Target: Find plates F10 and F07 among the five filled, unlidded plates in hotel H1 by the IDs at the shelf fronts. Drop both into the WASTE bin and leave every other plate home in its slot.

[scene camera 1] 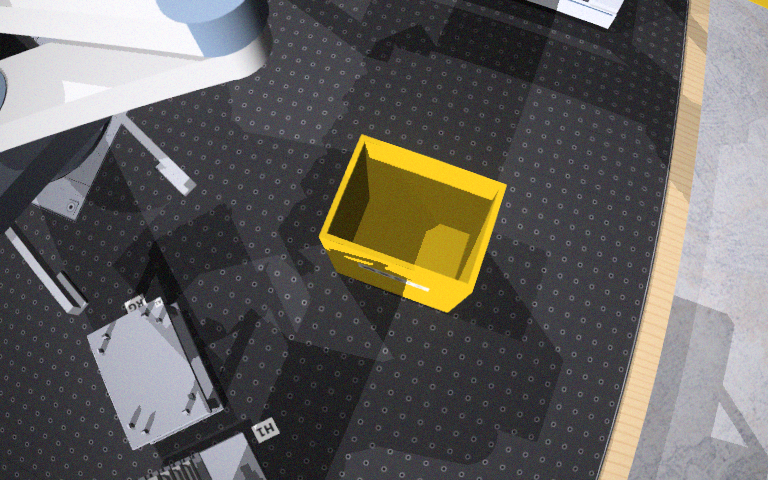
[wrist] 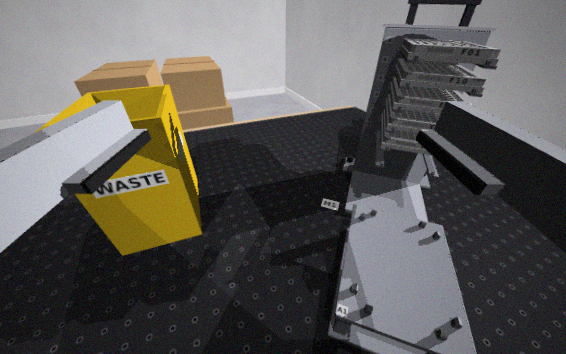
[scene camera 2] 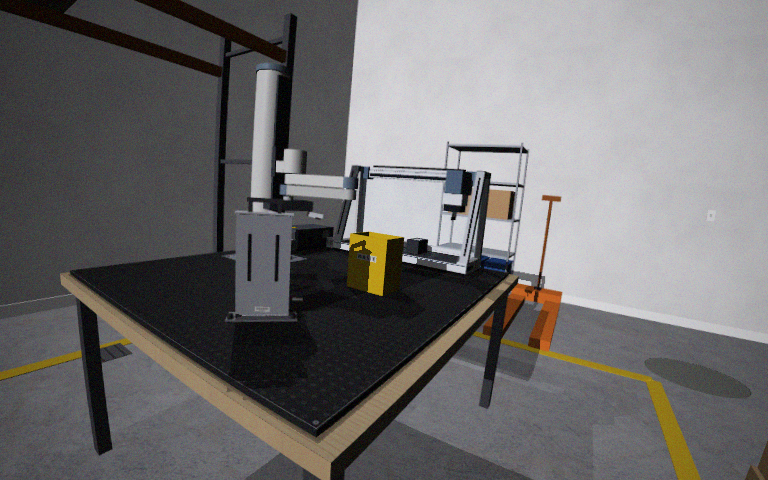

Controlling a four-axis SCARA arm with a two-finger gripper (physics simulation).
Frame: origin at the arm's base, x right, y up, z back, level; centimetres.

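Seen in the pictures: gripper, fingertip midpoint: (scene camera 1: 131, 247) (wrist: 283, 119) (scene camera 2: 303, 217).
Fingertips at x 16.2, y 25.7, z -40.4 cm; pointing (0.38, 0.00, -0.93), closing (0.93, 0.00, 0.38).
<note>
Offsets run from my fingertips to a thing's middle. "spot": to the spot under its first point.
Hotel H1 {dx +29.4, dy -8.4, dz -14.6 cm} (scene camera 1: 226, 452) (scene camera 2: 263, 260) (wrist: 382, 75) stands at the right of the wrist view with its stacked plates. The top plate {dx +26.6, dy +1.5, dz -11.7 cm} (wrist: 435, 50) reads F01. Plate F10 {dx +26.6, dy -1.3, dz -11.7 cm} (wrist: 440, 81) is second from the top, in its slot. The lower plates' IDs are hidden or unreadable, so I cannot tell which is F07. The yellow WASTE bin {dx -13.6, dy -14.4, dz -24.2 cm} (scene camera 1: 433, 164) (scene camera 2: 386, 266) (wrist: 165, 215) stands upright; no plate shows inside it in scene camera 1. My gripper (scene camera 1: 133, 247) (wrist: 283, 119) is open and empty. In the wrist view the left finger overlaps the bin and the right finger hides part of the lower plates.
A low grey stand with pegs {spot: dx +14.7, dy -18.4, dz +2.3 cm} (scene camera 1: 141, 379) (wrist: 400, 260), beside the RG label {spot: dx +6.6, dy -24.4, dz +10.0 cm} (scene camera 1: 135, 305), lies between my gripper and the hotel. The H1 label {spot: dx +15.5, dy -24.4, dz -14.3 cm} (scene camera 1: 265, 429) (wrist: 330, 204) is on the table. A gantry machine (scene camera 2: 477, 226) stands behind the bin. Cardboard boxes (wrist: 192, 85) are beyond the table edge.
</note>
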